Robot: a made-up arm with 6 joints.
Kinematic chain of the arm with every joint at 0, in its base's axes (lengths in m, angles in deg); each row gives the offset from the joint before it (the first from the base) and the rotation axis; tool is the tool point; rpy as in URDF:
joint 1: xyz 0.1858 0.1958 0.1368 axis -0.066 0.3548 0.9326
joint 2: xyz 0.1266 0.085 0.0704 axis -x
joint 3: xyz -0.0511 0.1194 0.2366 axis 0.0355 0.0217 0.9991
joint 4: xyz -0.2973 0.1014 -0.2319 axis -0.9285 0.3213 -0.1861
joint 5: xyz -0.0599 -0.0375 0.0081 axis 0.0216 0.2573 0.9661
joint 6: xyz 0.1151 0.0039 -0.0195 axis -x
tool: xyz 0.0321 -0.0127 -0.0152 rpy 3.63 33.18 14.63
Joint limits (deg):
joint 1: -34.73..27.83
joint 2: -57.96..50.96
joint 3: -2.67..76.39
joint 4: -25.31..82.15
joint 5: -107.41..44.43
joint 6: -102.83..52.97
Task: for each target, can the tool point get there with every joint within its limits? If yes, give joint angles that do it. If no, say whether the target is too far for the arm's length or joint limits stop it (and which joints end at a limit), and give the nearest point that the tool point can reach.
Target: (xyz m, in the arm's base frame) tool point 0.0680 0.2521 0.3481
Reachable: yes | joints -15.59 12.05 49.20 56.38 -62.74 -63.97
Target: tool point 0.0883 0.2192 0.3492
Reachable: yes | joints 4.06 22.90 46.24 37.39 -66.02 -67.55
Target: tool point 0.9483 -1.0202 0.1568
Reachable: no: too far | nearest point 0.2842 -0.0115 0.2041 | short by 1.209 m
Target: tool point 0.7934 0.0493 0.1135
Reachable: no: joint limits stop it (at a limit: joint 1, joint 3, joint 5) | nearest point 0.3290 0.0580 0.1908 | short by 0.471 m
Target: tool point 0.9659 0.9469 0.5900
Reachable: no: too far | nearest point 0.2148 0.6300 0.2760 | short by 0.874 m
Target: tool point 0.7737 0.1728 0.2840
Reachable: no: joint limits stop it (at a limit: joint 1, joint 3) | nearest point 0.3353 0.1025 0.2994 | short by 0.444 m
